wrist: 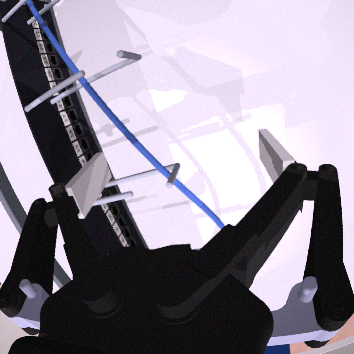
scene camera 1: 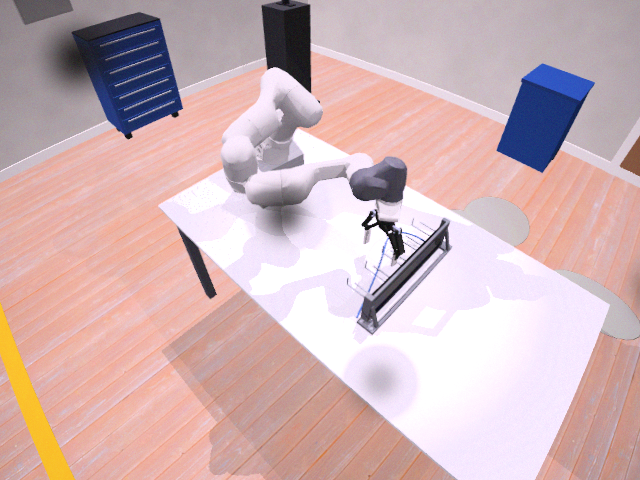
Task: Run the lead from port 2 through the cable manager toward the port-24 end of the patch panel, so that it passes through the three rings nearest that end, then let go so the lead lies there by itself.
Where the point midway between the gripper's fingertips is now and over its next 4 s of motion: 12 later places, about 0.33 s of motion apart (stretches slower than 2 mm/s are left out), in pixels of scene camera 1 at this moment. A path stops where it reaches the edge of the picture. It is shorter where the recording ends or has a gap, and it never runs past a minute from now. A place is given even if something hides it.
The gripper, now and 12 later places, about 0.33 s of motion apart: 379, 253; 379, 251; 378, 247; 378, 247; 378, 249; 379, 249; 378, 248; 381, 242; 381, 241; 381, 239; 385, 227; 383, 211; 378, 200
